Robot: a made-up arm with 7 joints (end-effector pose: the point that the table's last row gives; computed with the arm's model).
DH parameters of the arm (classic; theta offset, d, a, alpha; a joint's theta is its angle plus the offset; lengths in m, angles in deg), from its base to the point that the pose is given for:
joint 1: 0 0.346 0 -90
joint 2: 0 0 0 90
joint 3: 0 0.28 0.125 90
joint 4: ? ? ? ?
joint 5: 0 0.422 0 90
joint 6: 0 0 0.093 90
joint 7: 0 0 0 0
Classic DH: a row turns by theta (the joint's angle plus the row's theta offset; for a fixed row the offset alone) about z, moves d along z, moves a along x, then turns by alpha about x.
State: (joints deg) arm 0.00 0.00 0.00 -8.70 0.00 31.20 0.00
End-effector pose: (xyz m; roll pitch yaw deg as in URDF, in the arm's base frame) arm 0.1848 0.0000 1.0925 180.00 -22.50 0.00
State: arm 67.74 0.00 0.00 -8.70 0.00 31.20 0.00
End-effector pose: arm 0.0700 0.1710 1.0925 180.00 -22.50 67.74
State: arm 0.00 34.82 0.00 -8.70 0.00 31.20 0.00
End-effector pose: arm 0.5780 0.0000 0.8533 180.00 12.32 0.00
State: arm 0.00 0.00 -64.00 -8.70 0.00 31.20 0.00
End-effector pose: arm 0.0810 -0.1661 1.0925 180.00 -22.50 -64.00
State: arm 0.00 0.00 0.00 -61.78 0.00 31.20 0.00
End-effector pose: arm 0.5339 0.0000 0.8584 180.00 30.58 0.00
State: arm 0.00 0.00 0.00 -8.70 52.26 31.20 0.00
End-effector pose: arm 0.1543 0.0629 1.0972 -172.37 -25.65 48.62
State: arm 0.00 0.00 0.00 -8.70 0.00 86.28 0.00
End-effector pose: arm 0.1189 0.0000 1.1477 180.00 -77.58 0.00
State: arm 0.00 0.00 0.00 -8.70 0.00 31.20 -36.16
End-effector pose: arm 0.1848 0.0000 1.0925 166.27 -18.00 38.35
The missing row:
joint 4: 0 0 -0.091 -90
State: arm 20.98 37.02 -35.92 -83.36 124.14 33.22 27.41
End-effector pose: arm 0.7442 -0.0227 0.4149 -60.95 27.95 49.81
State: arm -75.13 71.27 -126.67 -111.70 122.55 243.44 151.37
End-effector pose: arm -0.3125 -0.1954 0.7059 58.41 13.04 169.39
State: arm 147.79 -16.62 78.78 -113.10 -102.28 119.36 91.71
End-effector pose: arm -0.3528 -0.5063 0.5188 63.09 -56.91 -78.12
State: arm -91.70 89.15 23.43 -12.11 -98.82 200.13 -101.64
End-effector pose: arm 0.1110 -0.6824 0.2702 127.73 82.55 60.14
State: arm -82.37 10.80 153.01 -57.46 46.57 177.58 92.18
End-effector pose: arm 0.2132 0.2312 1.0355 -34.75 37.75 20.62
